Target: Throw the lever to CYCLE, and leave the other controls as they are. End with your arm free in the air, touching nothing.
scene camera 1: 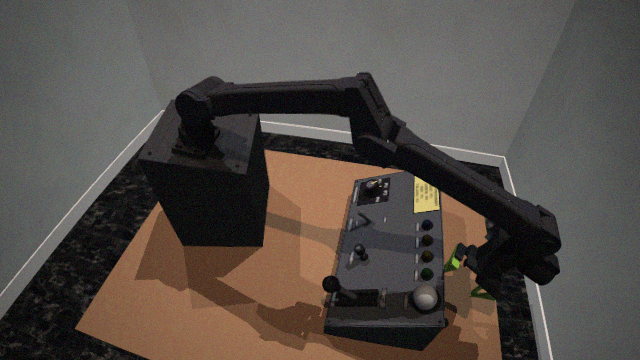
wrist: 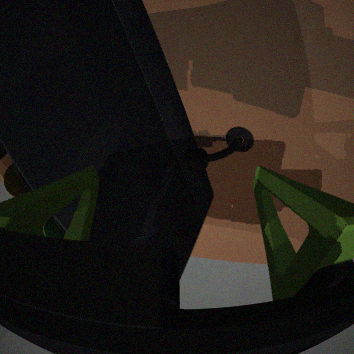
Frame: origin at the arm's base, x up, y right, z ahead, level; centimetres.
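Where they show: gripper, fingertip midpoint: (scene camera 1: 455,282) (wrist: 175,174); arm's base, link origin: (scene camera 1: 196,141).
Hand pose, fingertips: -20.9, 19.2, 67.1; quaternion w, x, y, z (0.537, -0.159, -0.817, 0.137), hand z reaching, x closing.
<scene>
Each offset is from my fingertips to the centre of the thing, as dx, dy, dz. "*": to the spot under its first point.
The dark grey control console (scene camera 1: 392,265) (wrist: 75,95) stands on the tan mat. A black ball-topped lever (scene camera 1: 331,284) leans left from a slot near its front edge. A short ball-topped stick {-2.0, -7.2, -23.2} (scene camera 1: 359,250) and a small bent handle {* -1.5, -18.6, -23.2} (scene camera 1: 364,219) stand farther back on its face. In the wrist view, a curved black lever with a round knob {* -12.2, +5.1, +0.4} (wrist: 240,139) sticks out from the console's side. Label words, CYCLE included, are unreadable. My gripper (scene camera 1: 459,283) (wrist: 175,174) is open and empty, just beyond the console's right side. In the wrist view, the knobbed lever shows ahead, between the green fingers' directions.
A pale ball {* +8.0, +8.5, -10.4} (scene camera 1: 425,298) sits at the console's front right, with coloured round buttons or lamps {* +5.2, -8.2, -7.9} (scene camera 1: 427,240) behind it. A rotary knob {-1.6, -31.1, -21.4} (scene camera 1: 372,186) and a yellow label {* +3.7, -24.3, -6.3} (scene camera 1: 426,196) are at the back. My arm reaches over the console from a black pedestal (scene camera 1: 220,210).
</scene>
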